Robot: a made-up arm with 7 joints.
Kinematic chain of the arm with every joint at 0, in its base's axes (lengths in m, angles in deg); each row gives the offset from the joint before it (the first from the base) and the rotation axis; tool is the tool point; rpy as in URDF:
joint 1: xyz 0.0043 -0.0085 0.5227 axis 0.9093 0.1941 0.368
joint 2: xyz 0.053 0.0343 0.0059 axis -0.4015 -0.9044 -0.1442
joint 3: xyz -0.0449 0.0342 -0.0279 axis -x
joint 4: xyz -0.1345 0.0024 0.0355 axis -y
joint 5: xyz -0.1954 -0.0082 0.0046 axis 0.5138 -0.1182 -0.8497
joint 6: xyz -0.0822 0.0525 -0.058 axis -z
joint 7: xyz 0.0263 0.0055 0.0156 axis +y
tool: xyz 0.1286 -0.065 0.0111 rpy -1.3 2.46 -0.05
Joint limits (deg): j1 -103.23..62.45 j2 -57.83..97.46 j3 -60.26..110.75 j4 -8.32..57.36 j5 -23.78..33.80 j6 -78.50..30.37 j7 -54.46..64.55
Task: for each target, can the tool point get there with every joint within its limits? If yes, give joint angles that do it. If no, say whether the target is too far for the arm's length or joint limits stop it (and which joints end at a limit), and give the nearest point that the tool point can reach.
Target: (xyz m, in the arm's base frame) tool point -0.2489 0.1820 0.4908
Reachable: yes | joints -39.18 -38.90 82.44 29.24 28.43 -69.26 -28.37
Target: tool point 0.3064 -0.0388 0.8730
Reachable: no: joint limits stop it (at a limit: joint 1, joint 2, joint 4, joint 5, joint 6, joint 7) | nearest point 0.1820 -0.1816 0.8192 | short by 0.197 m
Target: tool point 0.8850 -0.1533 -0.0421
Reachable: no: too far | nearest point 0.3477 -0.0944 0.2209 | short by 0.601 m
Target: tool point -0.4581 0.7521 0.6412
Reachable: no: too far | nearest point -0.2238 0.3927 0.5904 | short by 0.432 m
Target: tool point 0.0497 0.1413 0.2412
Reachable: yes | joints 18.98 74.44 -37.09 17.04 -2.38 -14.49 37.74
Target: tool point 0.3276 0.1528 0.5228
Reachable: no: joint limits stop it (at a limit: joint 2, joint 4, joint 7) | nearest point 0.2595 0.2028 0.4039 | short by 0.146 m
